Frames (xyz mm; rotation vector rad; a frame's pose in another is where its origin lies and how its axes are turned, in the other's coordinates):
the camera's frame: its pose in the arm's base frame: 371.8 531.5 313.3 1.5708 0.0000 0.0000
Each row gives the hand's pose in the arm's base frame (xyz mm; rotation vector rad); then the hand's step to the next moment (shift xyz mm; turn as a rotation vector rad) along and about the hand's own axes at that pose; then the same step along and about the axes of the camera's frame.
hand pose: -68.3 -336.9 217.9 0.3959 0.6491 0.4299
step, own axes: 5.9 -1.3 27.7 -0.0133 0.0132 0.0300
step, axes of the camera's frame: 22.5 16.7 4.2 0.0066 0.0347 0.0020
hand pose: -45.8 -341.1 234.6 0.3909 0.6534 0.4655
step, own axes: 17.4 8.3 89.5 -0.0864 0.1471 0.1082
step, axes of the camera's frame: 68.4 60.8 1.8 -0.0317 0.1919 -0.0548
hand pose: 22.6 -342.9 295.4 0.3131 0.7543 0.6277
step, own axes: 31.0 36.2 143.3 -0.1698 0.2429 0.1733
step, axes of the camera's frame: 105.2 100.2 -41.3 -0.0713 0.3277 -0.0736
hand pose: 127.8 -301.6 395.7 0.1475 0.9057 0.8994
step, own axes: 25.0 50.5 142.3 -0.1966 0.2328 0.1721
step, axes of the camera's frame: 80.7 98.2 -85.2 -0.0738 0.3388 -0.0473
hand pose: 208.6 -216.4 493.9 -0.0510 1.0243 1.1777
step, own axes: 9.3 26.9 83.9 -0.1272 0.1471 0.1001
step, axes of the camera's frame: 32.2 54.0 -62.4 -0.0521 0.2111 -0.0232
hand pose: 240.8 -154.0 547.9 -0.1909 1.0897 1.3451
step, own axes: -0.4 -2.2 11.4 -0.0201 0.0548 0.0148
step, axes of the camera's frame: 7.8 5.3 -6.8 -0.0353 0.0473 -0.0121
